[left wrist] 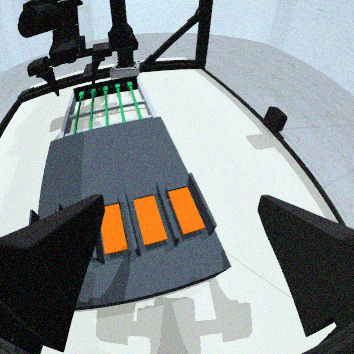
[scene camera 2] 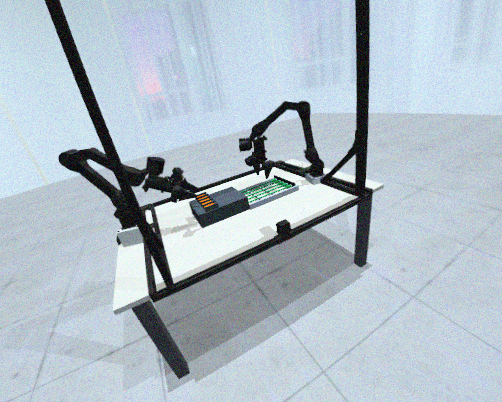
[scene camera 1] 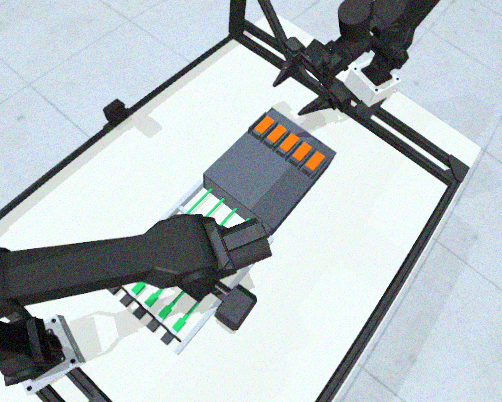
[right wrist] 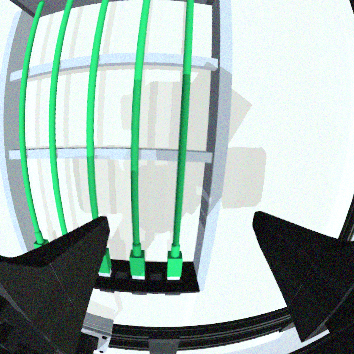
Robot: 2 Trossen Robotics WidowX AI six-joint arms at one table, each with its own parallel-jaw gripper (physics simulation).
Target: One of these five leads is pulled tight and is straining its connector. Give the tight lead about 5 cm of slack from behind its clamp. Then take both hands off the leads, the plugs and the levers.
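Frame: origin at the left arm's base, x ahead, y left, z up, level; centimetres.
Where they show: left gripper, fingertip midpoint: (left wrist: 184, 203) (scene camera 2: 197, 192) (scene camera 1: 285, 100); right gripper, fingertip midpoint: (left wrist: 75, 90) (scene camera 2: 262, 176) (right wrist: 182, 222); left arm's base at its link origin: (scene camera 2: 130, 224) (scene camera 1: 376, 74); right arm's base at its link origin: (left wrist: 125, 64) (scene camera 2: 317, 174) (scene camera 1: 41, 353).
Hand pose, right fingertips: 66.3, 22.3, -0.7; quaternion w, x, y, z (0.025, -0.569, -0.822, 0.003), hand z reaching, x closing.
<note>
Each offset is from my right fingertips to the top centre of the thing, as dx, dy, dz. "spot": to the spot under its first point. Level surfaces: height alone.
Several green leads (scene camera 1: 199, 201) (right wrist: 185, 110) (left wrist: 106, 112) run from the dark grey clamp box {-26.8, -15.1, +1.8} (scene camera 1: 240, 175) (scene camera 2: 227, 199) (left wrist: 120, 155) to green plugs {spot: +6.8, +2.6, -4.0} (scene camera 1: 179, 325) (right wrist: 137, 265) in a black connector strip {spot: +9.3, +0.7, -3.2} (right wrist: 150, 286). Which lead is tight I cannot tell. Orange levers (scene camera 1: 289, 143) (left wrist: 150, 220) sit in a row at the box's far end. My left gripper (scene camera 1: 287, 99) (scene camera 2: 186, 196) (left wrist: 184, 203) is open and empty, above the lever end. My right gripper (scene camera 2: 263, 175) (right wrist: 182, 222) is open and empty above the plug end; its fingers are hidden in scene camera 1, and one covers some plugs in its wrist view.
Pale side rails {-4.1, +2.1, -4.3} (right wrist: 222, 100) and crossbars {spot: -2.6, -1.2, -4.9} (right wrist: 172, 156) frame the leads. The white table {dz -7.0} (scene camera 1: 360, 240) (scene camera 2: 225, 250) has a black frame around it, with a small black block {spot: -4.4, -46.1, -2.6} (scene camera 1: 116, 112) (scene camera 2: 283, 227) (left wrist: 275, 119) on one edge. The right forearm (scene camera 1: 100, 265) spans the leads in scene camera 1.
</note>
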